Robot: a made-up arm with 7 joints.
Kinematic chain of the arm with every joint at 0, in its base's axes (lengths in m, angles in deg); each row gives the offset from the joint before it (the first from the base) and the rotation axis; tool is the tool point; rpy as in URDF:
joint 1: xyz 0 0 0.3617 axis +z
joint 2: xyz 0 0 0 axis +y
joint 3: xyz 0 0 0.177 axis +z
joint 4: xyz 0.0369 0 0 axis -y
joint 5: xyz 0.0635 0 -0.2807 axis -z
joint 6: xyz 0 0 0 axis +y
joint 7: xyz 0.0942 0 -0.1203 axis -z
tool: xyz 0 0 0 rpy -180 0 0
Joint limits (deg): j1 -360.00..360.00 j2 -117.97..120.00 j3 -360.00..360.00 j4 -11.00..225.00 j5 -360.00..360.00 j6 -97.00..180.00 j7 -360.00..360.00
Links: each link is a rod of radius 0.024 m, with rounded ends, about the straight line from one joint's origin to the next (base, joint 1, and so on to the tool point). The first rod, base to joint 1, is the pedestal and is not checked.
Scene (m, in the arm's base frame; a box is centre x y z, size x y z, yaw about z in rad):
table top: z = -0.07
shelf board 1: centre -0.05 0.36 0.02 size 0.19 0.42 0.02 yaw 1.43
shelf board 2: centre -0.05 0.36 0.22 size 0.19 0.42 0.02 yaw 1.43
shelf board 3: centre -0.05 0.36 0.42 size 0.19 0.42 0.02 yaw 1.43
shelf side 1: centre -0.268 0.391 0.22 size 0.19 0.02 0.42 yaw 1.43
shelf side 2: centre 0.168 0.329 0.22 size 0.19 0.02 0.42 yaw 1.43
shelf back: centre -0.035 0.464 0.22 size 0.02 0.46 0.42 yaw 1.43
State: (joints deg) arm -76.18 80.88 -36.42 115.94 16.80 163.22 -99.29
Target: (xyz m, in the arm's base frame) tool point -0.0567 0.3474 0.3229
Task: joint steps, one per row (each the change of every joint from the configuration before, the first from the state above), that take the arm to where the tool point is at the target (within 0.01 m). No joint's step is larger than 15 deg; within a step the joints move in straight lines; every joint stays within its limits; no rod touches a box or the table.
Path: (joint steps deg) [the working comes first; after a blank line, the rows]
Joints at the target: -182.77 85.15 -81.61 85.92 -2.27 114.30 -99.29
Straight joint move there: touches shelf side 1.

1: -14.03 -0.02 -7.01 -8.70 -2.81 -2.25 0.00
2: -14.03 -0.02 -7.01 -8.70 -2.81 -2.25 0.00
3: -14.02 -0.02 -7.01 -8.70 -2.81 -2.26 0.00
4: -14.03 -0.02 -7.01 -8.69 -2.81 -2.25 0.00
5: -14.03 -0.03 -7.00 -8.70 -2.81 -2.25 0.00
6: -14.03 -0.02 -7.01 -8.70 -2.80 -2.25 0.00
7: -7.47 1.47 -1.05 7.39 -0.74 -11.80 0.00
8: -7.48 1.46 -1.04 7.39 -0.74 -11.81 0.00
9: -7.47 1.47 -1.05 7.39 -0.74 -11.80 0.00

